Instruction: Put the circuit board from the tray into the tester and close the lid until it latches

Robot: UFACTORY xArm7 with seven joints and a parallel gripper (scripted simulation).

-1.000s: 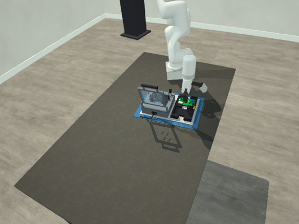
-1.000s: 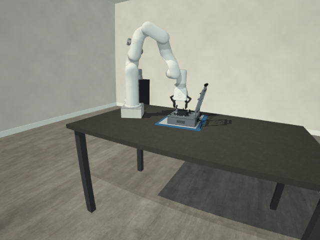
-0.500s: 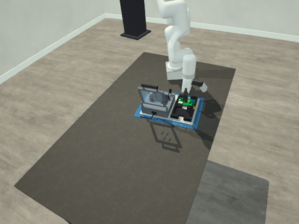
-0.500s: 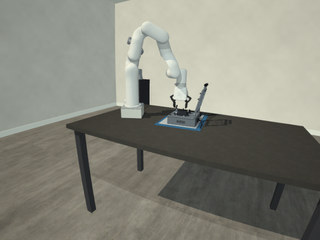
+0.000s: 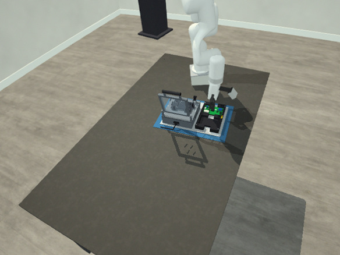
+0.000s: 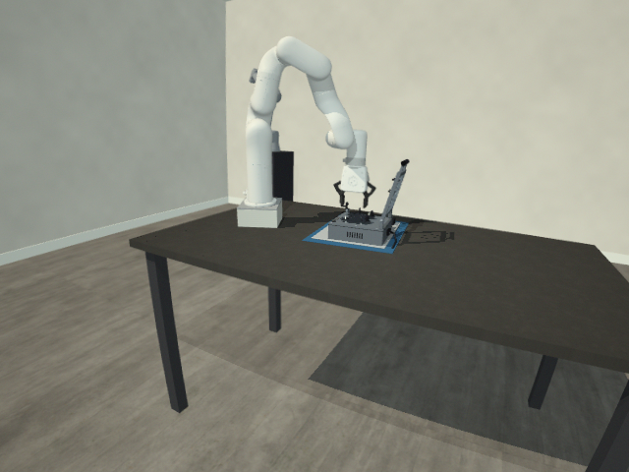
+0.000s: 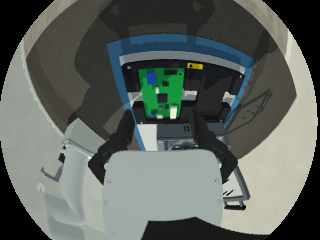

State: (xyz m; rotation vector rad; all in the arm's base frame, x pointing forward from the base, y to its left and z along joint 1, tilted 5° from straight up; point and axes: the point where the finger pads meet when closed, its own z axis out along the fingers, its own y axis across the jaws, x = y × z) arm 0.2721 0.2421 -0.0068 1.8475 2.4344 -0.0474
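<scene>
Now: hand 60 mm above the green circuit board. The rest, counted from my hand: tester plate (110 mm ahead, 140 mm to the right, 10 mm below); then tester (120 mm ahead, 100 mm to the right, 40 mm above); then latch hook (30 mm ahead, 110 mm to the right, 10 mm above).
</scene>
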